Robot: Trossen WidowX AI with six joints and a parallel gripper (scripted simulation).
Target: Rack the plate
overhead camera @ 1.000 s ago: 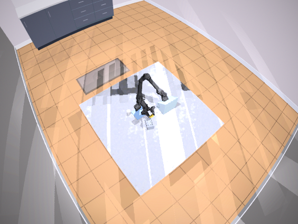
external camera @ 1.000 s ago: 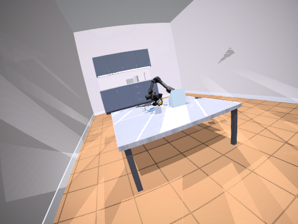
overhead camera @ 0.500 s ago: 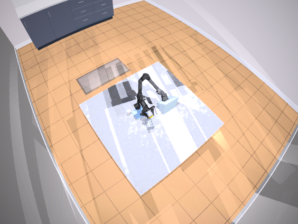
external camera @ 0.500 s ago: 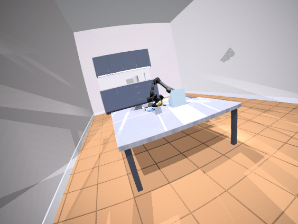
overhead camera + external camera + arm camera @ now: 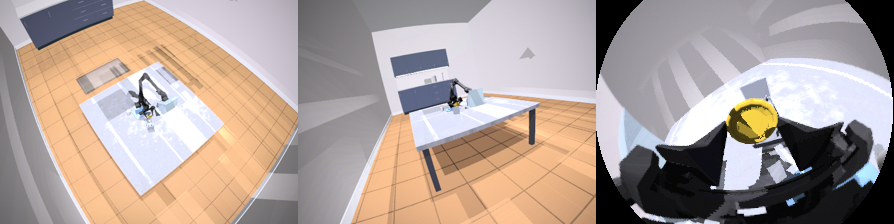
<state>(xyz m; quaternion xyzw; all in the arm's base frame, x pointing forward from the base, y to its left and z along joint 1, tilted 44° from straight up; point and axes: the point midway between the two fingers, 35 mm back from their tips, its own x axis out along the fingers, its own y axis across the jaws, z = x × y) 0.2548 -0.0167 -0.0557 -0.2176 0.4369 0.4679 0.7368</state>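
Now: gripper tip 3 cm short of the dish rack, 4 cm to the right of it and 5 cm above it. From my gripper tip the other things lie so: white cup: 15 cm ahead, 22 cm to the right, 5 cm below; then blue mat: 4 cm ahead, 15 cm to the right, 7 cm below; then yellow plate: 1 cm to the right.
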